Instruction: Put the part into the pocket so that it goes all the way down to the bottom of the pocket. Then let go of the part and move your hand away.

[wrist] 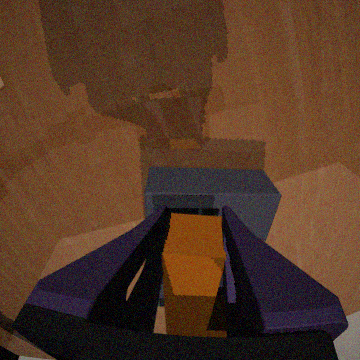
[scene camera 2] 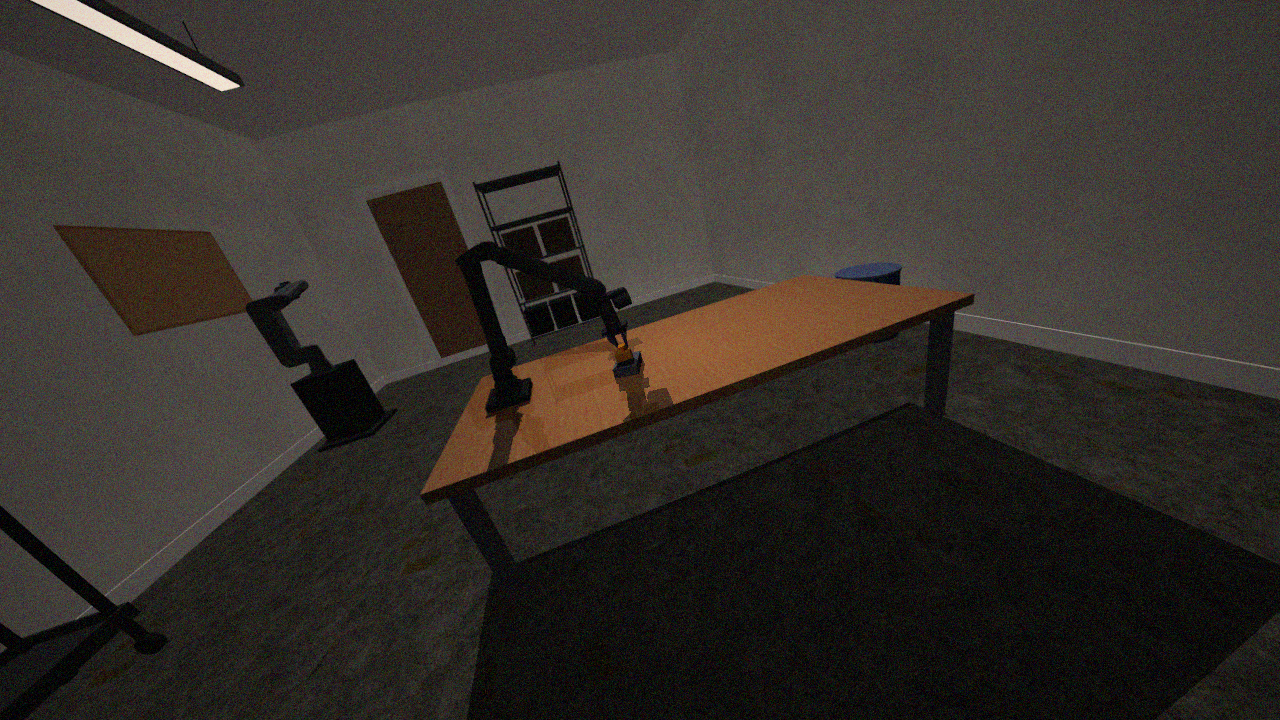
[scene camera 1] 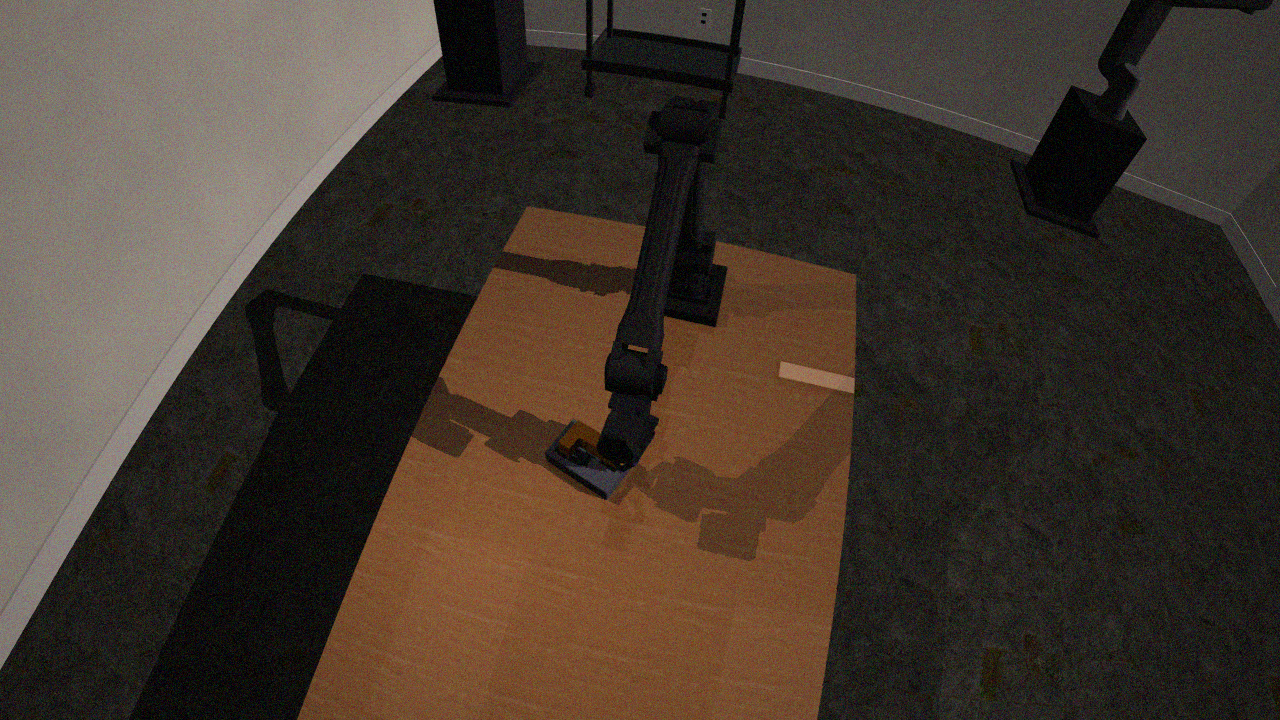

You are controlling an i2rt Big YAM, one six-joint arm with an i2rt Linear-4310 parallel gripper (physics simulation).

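An orange part is held between the two purple-black fingers of my gripper. The grey-blue block with the pocket lies on the table under the part. In the wrist view the far wall of the block shows beyond the fingertips, with a strip of dark pocket opening just before it. In the scene camera 2 view the part stands up above the block's rim. The fingers and the part hide most of the pocket, and how deep the part sits cannot be seen.
The wooden table carries the arm's base behind the block. Shadows of the arm fall across the table and the block. A second arm on a pedestal and a shelf rack stand away from the table.
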